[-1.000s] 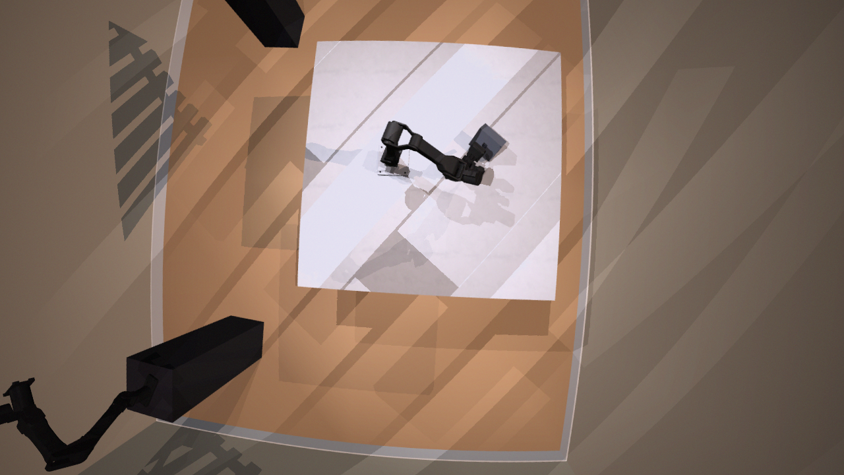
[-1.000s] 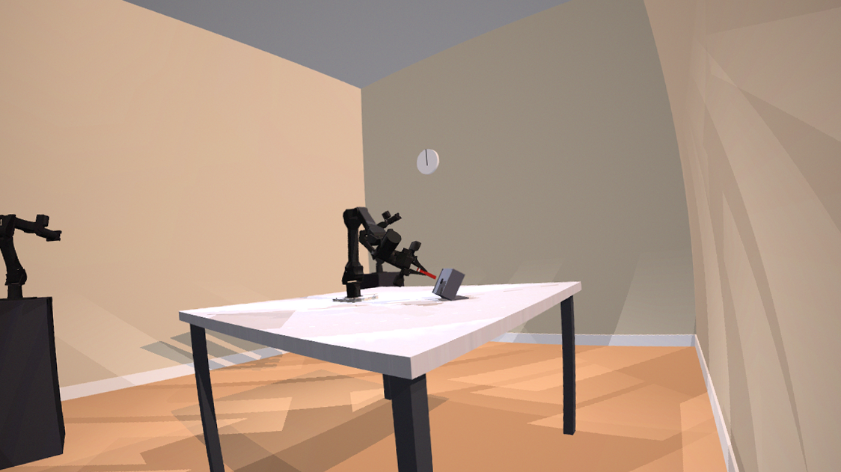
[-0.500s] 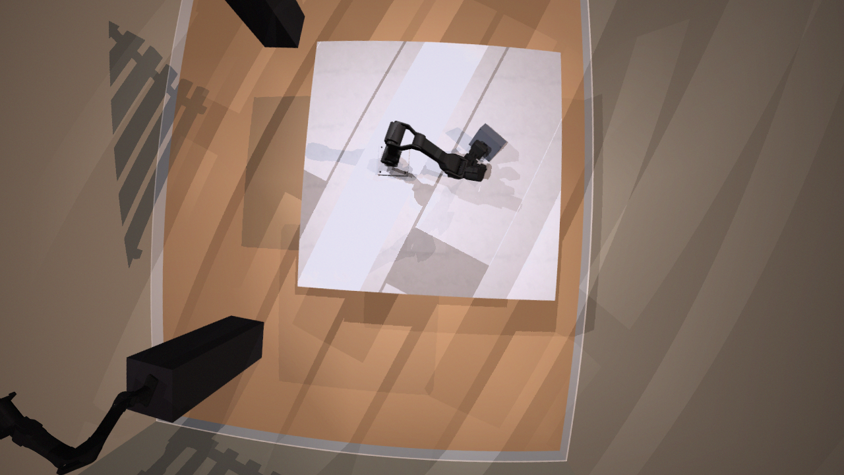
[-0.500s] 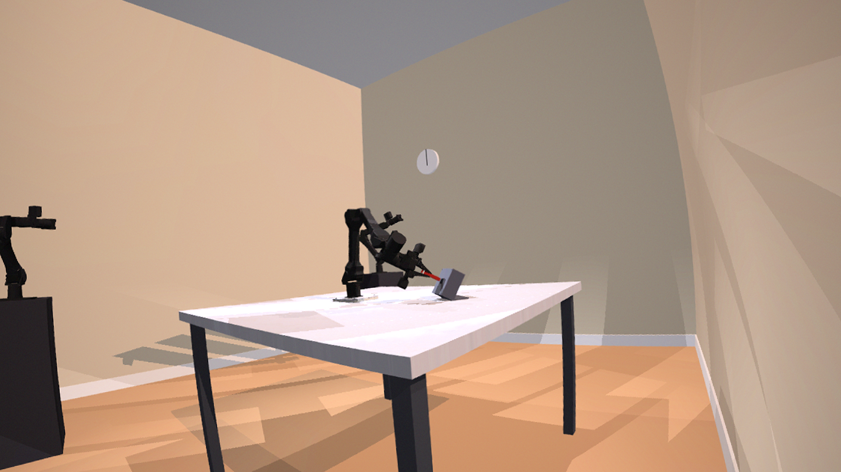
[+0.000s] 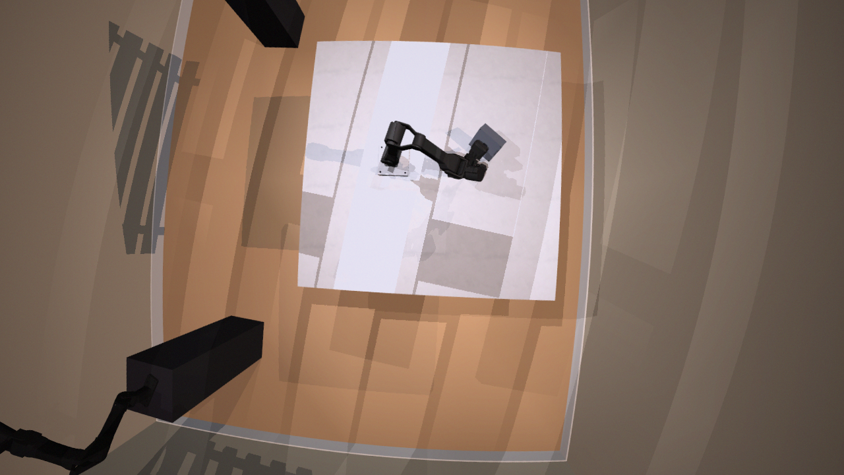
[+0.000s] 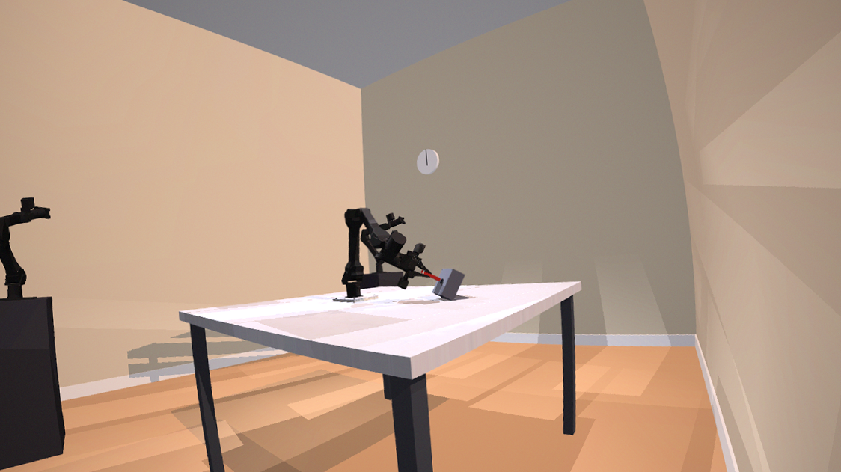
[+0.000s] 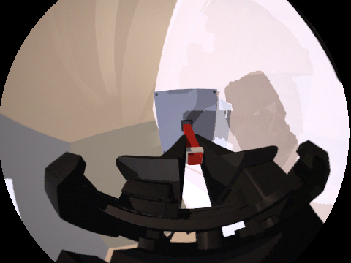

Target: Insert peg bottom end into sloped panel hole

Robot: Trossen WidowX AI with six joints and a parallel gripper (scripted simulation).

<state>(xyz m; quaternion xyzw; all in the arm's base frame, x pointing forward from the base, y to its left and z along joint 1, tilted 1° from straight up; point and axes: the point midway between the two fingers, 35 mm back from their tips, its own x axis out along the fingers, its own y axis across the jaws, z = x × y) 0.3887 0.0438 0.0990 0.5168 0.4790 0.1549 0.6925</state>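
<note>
Right now my gripper tip is 60 mm to the right of the grey sloped panel, 40 mm short of it and 40 mm above it. Also, from my gripper tip: red peg (10 mm to the right, 10 mm behind, 10 mm above).
</note>
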